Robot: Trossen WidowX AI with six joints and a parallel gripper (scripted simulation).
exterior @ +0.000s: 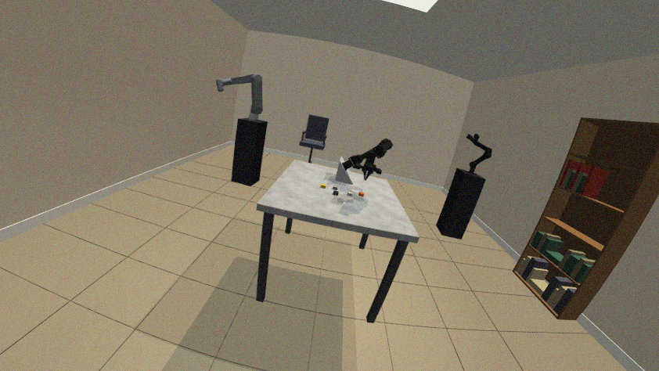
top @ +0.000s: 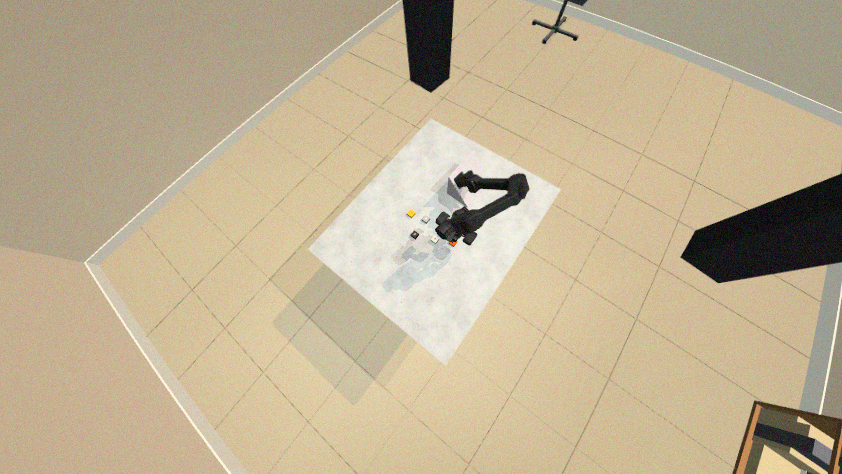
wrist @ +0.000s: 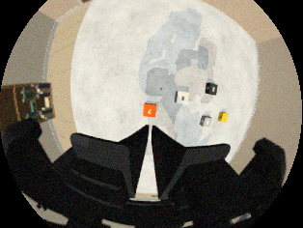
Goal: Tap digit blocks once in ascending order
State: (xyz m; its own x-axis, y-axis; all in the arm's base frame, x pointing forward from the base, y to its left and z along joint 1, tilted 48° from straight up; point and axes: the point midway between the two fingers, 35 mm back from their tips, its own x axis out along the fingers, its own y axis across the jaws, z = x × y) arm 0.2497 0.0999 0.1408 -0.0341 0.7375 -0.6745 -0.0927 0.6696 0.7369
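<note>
Now: gripper tip 100 mm above the white block, 80 mm to the left of it and 50 mm short of it. Also, from my gripper tip: orange block (100 mm below); then grey block (190 mm to the right, 100 mm below); then black block (170 mm to the right, 100 mm below, 100 mm ahead).
</note>
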